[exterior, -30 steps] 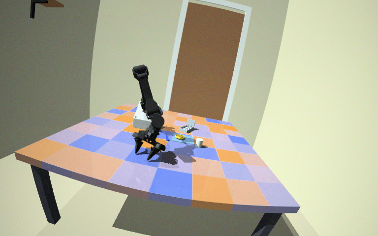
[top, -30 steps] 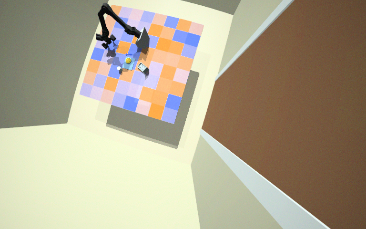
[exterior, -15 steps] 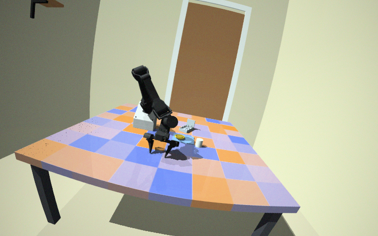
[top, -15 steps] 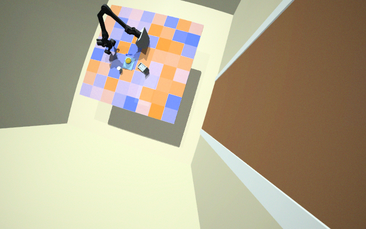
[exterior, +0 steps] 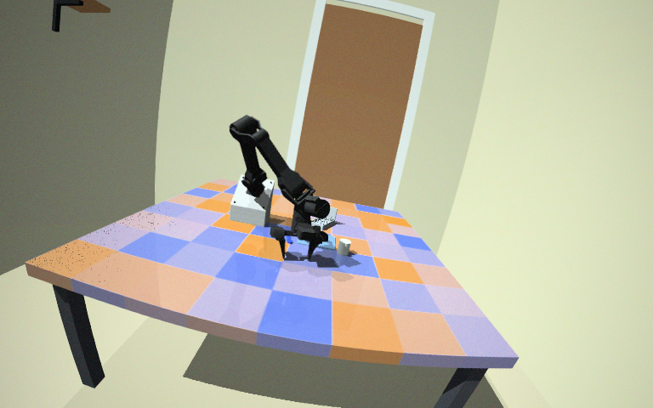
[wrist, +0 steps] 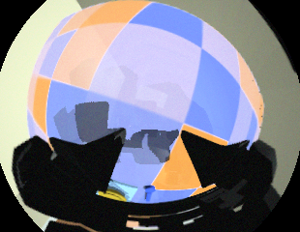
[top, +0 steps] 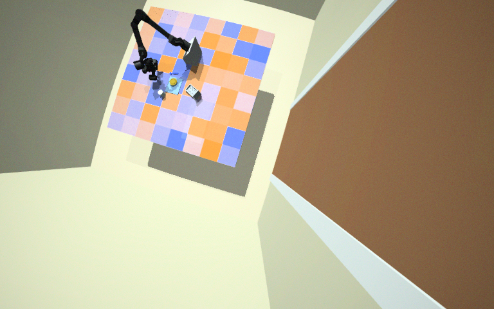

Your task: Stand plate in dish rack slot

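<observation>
Right now my gripper tip is 1 cm short of the yellow plate, 19 cm to the right of it and 1 cm below it. From my gripper tip the other things lie so: light blue mat (4 cm ahead, 20 cm to the left); white cup (15 cm ahead, 14 cm to the left, 2 cm above).
</observation>
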